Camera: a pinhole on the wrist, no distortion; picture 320 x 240 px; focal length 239.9 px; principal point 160.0 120.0 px. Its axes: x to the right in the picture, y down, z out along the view. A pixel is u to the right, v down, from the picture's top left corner.
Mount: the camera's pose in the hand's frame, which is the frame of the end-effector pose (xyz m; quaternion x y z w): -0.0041 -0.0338 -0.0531 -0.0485 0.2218 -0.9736 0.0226
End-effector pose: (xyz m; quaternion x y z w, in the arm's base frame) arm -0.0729 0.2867 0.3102 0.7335 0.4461 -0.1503 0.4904
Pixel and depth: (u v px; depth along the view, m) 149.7 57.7 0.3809
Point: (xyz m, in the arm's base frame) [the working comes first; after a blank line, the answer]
In the camera's frame: -0.0164 -0.0989 0.3809

-0.0596 0.0432 0.0582
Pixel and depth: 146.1 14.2 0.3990
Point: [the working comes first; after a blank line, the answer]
In the camera's frame: -0.0231 -0.1760 0.3990

0.0046 -0.0027 0.0668
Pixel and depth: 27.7 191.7 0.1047
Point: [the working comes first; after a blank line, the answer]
In the camera's frame: -0.0577 0.0313 0.1047

-0.1146 0.3131 0.1965
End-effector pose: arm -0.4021 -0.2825 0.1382 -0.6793 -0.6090 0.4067 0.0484
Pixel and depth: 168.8 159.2 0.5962
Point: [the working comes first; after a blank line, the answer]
In the camera's frame: 0.0219 0.0974 0.5962

-0.9734 -0.3424 0.0387
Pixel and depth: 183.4 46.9 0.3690
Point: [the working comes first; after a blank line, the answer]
In the camera's frame: 0.0360 -0.1124 0.3690

-0.6771 -0.4038 -0.0266
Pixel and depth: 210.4 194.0 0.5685
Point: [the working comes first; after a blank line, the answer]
In the camera's frame: 0.1194 0.1754 0.5685

-0.9864 -0.3894 0.1569
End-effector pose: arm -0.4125 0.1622 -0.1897 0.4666 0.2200 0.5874 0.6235
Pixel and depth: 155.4 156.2 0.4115
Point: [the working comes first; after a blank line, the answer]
In the camera's frame: -0.0079 0.0621 0.4115

-0.0248 0.1475 -0.2652
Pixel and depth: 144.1 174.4 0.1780
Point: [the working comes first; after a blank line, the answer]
In the camera's frame: -0.0118 0.0404 0.1780

-0.2574 0.1775 -0.2637
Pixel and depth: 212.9 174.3 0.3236
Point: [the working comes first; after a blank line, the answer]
In the camera's frame: 0.0714 0.0732 0.3236

-0.1187 0.0873 -0.3063
